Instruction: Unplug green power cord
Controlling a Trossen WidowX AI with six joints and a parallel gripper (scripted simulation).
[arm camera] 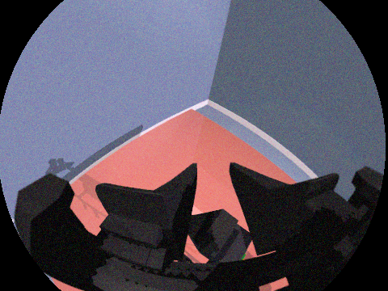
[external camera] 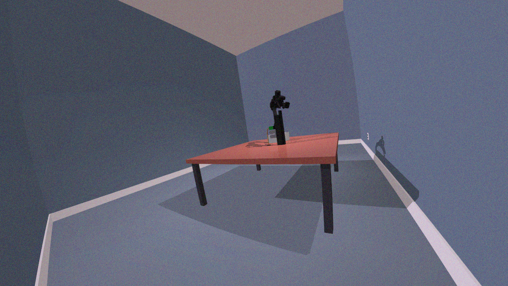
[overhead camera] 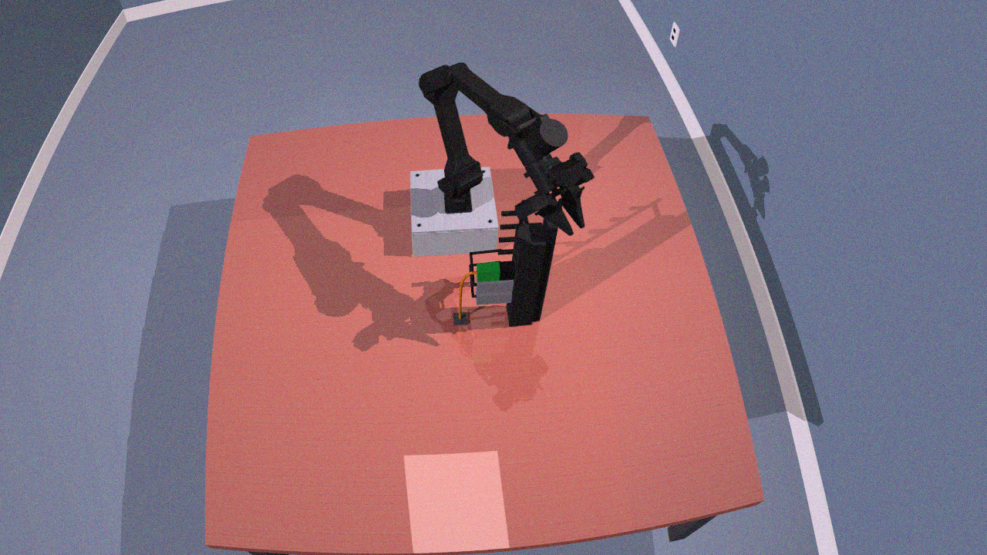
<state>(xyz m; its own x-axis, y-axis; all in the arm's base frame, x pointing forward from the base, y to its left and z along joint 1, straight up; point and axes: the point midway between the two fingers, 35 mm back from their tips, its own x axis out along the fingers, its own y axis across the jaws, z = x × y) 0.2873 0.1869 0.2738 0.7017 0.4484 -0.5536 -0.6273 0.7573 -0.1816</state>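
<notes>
Right now my gripper tip is 160 mm above the green plug, 140 mm to the left of it and 40 mm past it.
</notes>
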